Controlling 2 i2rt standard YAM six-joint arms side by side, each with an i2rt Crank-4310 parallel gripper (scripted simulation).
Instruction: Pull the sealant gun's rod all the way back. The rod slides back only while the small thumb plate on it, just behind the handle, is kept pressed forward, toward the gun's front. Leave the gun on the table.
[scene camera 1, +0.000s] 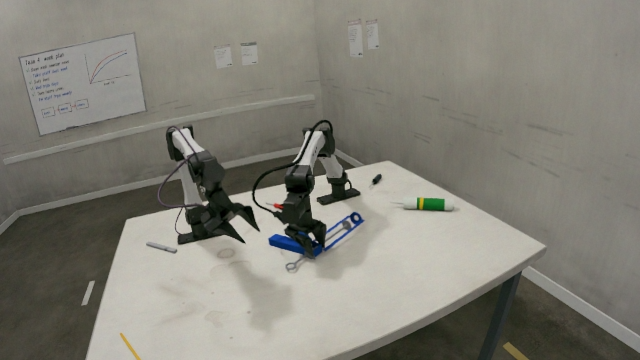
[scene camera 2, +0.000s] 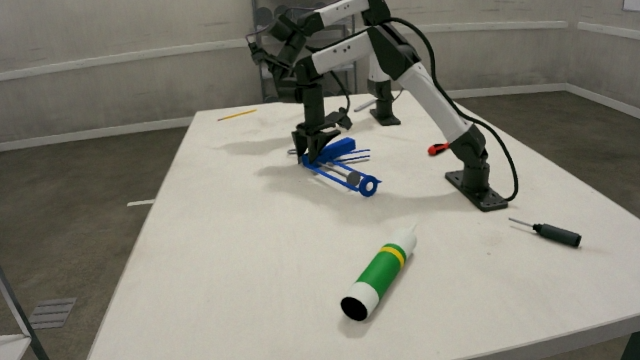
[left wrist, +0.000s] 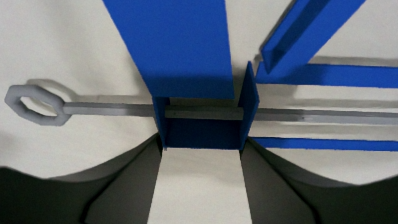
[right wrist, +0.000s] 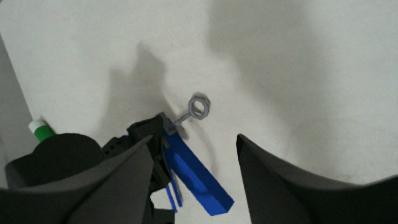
The pictures show: my left gripper, my right gripper, a blue sealant gun and a dark screwdriver.
My left gripper shows as well in scene camera 1, in the left wrist view and in the right wrist view. My right gripper is seen too in scene camera 2 and in the right wrist view.
